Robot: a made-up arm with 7 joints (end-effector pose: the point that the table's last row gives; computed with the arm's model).
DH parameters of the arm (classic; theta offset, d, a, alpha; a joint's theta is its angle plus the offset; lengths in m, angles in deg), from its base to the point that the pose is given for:
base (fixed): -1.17 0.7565 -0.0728 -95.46
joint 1: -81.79 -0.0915 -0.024 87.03
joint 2: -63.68 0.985 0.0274 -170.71
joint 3: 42.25 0 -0.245 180
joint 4: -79.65 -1.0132 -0.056 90
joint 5: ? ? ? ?
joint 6: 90 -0.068 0.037 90
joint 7: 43.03 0 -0.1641 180
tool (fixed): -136.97 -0.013 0 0
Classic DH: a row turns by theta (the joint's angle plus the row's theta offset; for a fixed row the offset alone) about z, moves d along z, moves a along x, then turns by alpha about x.
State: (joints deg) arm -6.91 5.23 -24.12 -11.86 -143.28 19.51 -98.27
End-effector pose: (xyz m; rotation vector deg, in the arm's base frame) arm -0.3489 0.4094 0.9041 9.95 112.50 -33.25
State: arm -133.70 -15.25 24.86 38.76 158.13 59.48 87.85
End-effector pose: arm -0.3390 0.2762 0.2228 65.53 54.19 -110.04
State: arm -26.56 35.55 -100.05 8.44 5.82 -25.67 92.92
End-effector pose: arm 0.3809 -0.4204 0.7283 57.78 -115.32 3.89
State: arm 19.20 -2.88 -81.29 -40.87 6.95 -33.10 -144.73
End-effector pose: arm 0.2350 0.3085 0.4879 -84.65 -37.87 53.41
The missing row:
joint 5: -90 0.202 0.272 90
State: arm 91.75 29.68 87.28 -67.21 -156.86 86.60 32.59
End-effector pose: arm 0.1724 -0.3328 0.8738 7.56 -98.81 -73.16
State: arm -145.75 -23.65 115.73 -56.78 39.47 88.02 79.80
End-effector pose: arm -0.2712 -0.6275 0.5263 -91.27 83.48 67.79
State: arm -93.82 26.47 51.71 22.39 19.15 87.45 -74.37
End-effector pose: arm -0.3072 0.4857 1.0659 37.63 -99.56 117.78
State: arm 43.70 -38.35 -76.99 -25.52 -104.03 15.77 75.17
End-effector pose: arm 0.3293 0.4204 0.8079 141.84 -16.97 -33.25
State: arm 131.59 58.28 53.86 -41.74 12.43 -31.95 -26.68
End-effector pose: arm -0.1558 0.4508 0.5592 -78.09 44.34 -82.41
